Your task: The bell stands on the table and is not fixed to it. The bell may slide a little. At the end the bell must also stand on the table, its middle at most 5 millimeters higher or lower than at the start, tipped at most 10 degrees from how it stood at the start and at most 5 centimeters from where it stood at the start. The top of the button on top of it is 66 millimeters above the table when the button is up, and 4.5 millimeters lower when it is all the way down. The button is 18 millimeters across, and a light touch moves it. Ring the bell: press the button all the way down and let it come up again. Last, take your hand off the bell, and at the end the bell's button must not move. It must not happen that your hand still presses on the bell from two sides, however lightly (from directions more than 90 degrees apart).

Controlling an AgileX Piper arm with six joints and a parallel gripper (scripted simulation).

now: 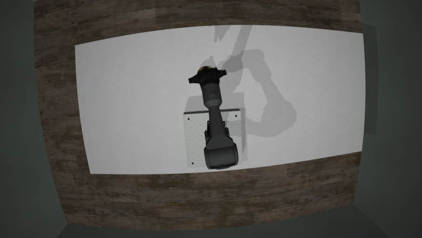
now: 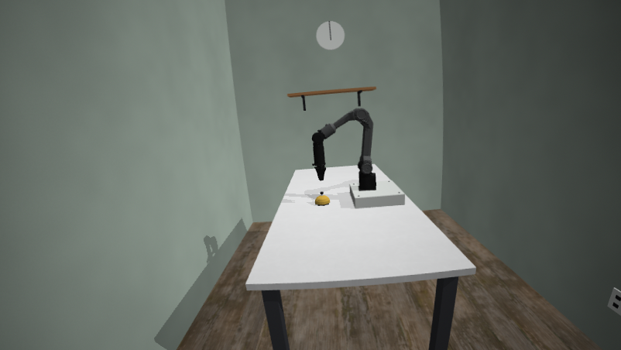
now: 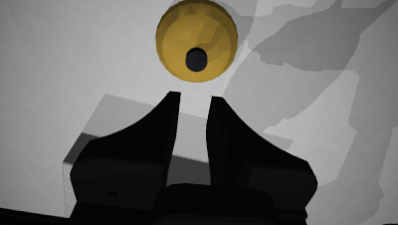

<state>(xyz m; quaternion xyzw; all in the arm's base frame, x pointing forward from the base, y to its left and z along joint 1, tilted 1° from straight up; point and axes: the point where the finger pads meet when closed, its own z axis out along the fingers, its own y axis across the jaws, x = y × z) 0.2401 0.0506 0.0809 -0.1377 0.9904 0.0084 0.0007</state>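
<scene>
Right now my hand is 80 mm above the bell button. Also, from my hand: bell (100 mm below).
</scene>
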